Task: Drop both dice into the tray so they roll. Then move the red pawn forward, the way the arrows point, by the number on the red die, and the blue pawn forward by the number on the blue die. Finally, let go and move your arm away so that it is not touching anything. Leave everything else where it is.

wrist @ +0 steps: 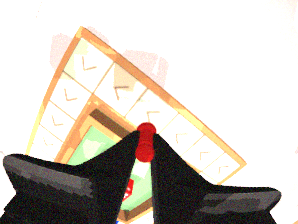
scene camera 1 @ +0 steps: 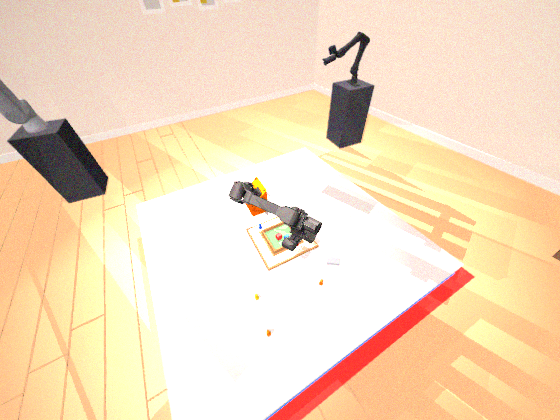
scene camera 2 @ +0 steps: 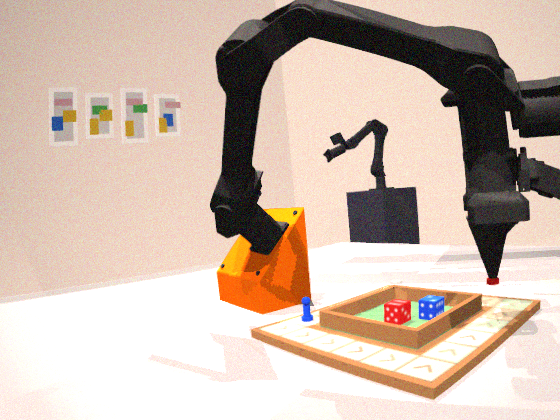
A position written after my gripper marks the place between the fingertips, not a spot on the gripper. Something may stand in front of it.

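A red pawn is being held by my gripper (scene camera 2: 492, 276). You'd find the gripper in the wrist view too (wrist: 145, 137).
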